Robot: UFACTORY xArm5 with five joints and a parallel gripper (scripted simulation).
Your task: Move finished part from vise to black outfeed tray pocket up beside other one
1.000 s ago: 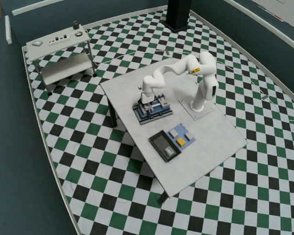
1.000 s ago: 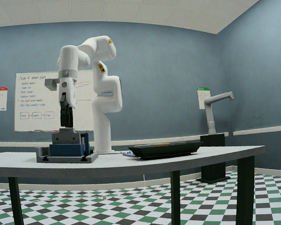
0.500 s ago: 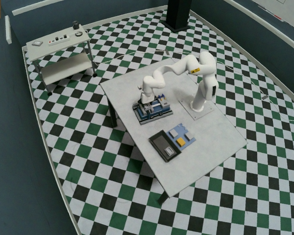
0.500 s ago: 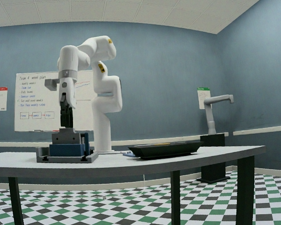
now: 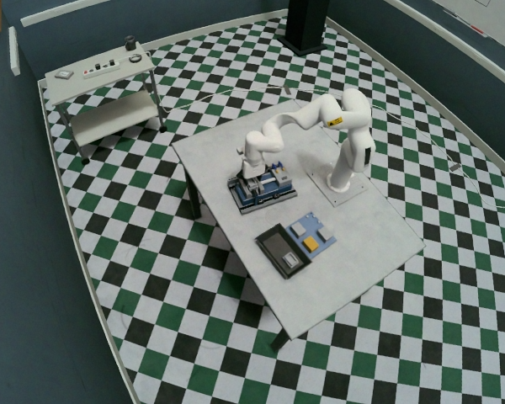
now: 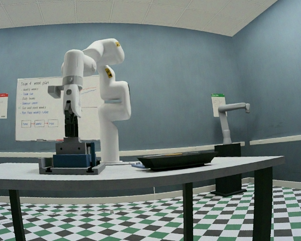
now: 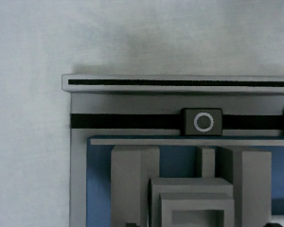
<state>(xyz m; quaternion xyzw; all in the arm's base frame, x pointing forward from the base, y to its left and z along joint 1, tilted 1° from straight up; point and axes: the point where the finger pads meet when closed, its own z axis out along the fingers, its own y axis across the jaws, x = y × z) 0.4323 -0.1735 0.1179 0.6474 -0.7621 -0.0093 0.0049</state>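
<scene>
Right now the finished part is 3 cm below my hand.
</scene>
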